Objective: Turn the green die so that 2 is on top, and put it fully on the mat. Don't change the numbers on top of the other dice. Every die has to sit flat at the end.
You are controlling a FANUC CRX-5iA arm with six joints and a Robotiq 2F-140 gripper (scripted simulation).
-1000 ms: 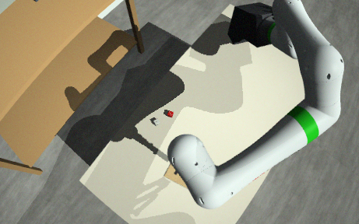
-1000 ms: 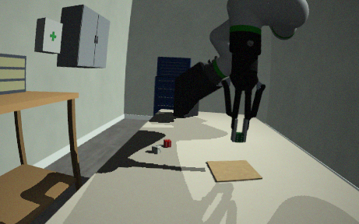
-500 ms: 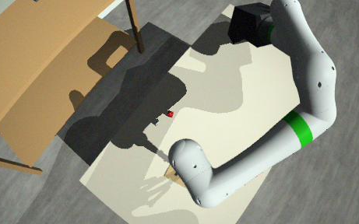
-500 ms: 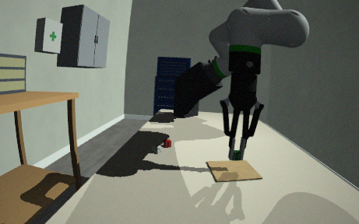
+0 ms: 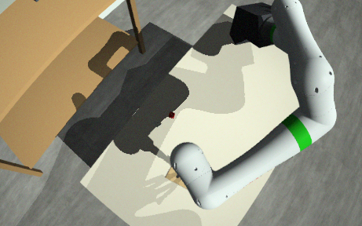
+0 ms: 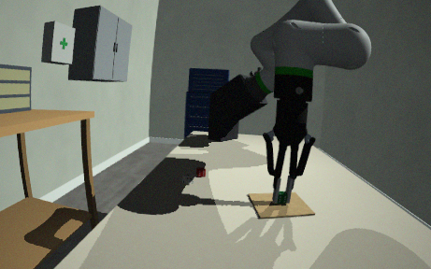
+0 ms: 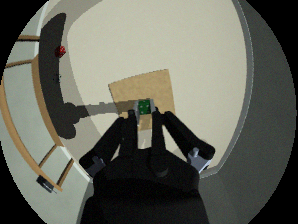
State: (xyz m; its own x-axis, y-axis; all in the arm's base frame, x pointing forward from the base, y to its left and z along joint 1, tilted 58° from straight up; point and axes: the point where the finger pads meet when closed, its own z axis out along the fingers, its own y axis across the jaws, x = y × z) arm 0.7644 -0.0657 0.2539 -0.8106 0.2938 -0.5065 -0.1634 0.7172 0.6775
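My gripper is now 2 cm above the green die. Also, from my hand: red die 15 cm behind, 25 cm to the right, 3 cm below; mat 4 cm below; grey die 7 cm behind, 27 cm to the right, 3 cm below.
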